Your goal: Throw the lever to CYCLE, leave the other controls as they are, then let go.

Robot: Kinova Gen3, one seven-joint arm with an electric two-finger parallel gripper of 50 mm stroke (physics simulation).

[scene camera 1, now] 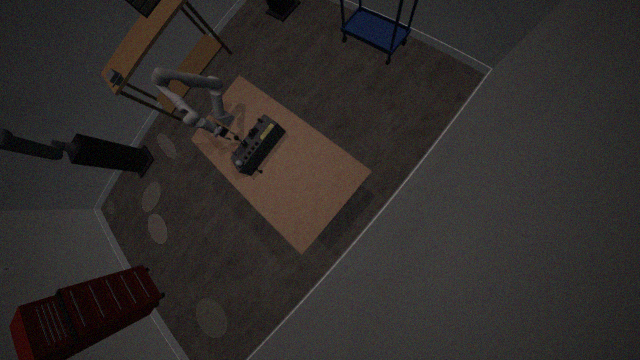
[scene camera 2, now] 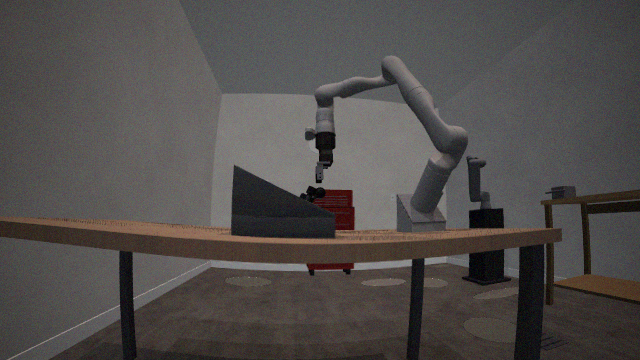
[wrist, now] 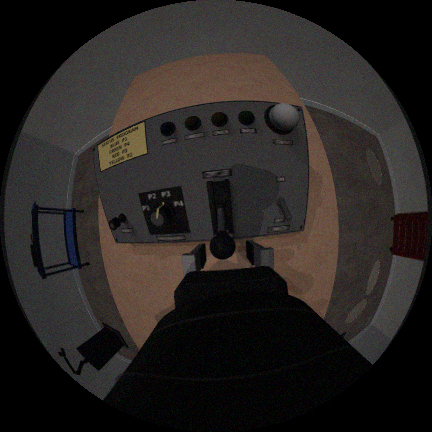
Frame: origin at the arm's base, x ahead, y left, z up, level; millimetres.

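Where they show: gripper, fingertip midpoint: (scene camera 1: 232, 136) (scene camera 2: 319, 181) (wrist: 225, 250); arm's base at its link origin: (scene camera 1: 219, 114) (scene camera 2: 421, 205).
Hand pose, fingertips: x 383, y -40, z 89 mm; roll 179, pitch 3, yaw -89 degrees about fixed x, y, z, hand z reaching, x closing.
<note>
Things, the pixels of their top centre, and the offset from my fingertips. "spot": a spot on its surface instead. Level surfaces: height alone.
- small label plate at its surface level: dz -70 mm
- P1 P4 selector at its top centre: (wrist: 153, 215) dy +128, dx +52, dz -57 mm
- toggle switch at its top centre: (wrist: 288, 208) dy -112, dx +50, dz -58 mm
- small black knob at its top centre: (wrist: 109, 223) dy +248, dx +41, dz -50 mm
- pale mushroom button at a spot on its surface: (wrist: 284, 118) spot: dy -106, dx +188, dz +8 mm
The lever's round black knob (scene camera 1: 236, 137) (scene camera 2: 319, 192) (wrist: 222, 245) stands at the near end of its dark slot (wrist: 216, 195), at the end away from the small label plate (wrist: 217, 174). The lever is on a grey sloped console (scene camera 1: 262, 150) (scene camera 2: 280, 220) (wrist: 190, 162). My gripper (scene camera 1: 232, 135) (scene camera 2: 319, 181) (wrist: 225, 250) is open. In the wrist view the knob shows between the two fingers, touching neither; in scene camera 2 the fingertips are slightly above it. The label's text is too blurred to read.
Beside the lever are a P1–P4 selector (wrist: 158, 218), a toggle switch (wrist: 284, 209) and a small black knob (wrist: 118, 221). A pale mushroom button (wrist: 284, 118) and a row of dark buttons sit farther up. The console stands on a wooden table (scene camera 1: 320, 185) (scene camera 2: 425, 250) (wrist: 200, 75).
</note>
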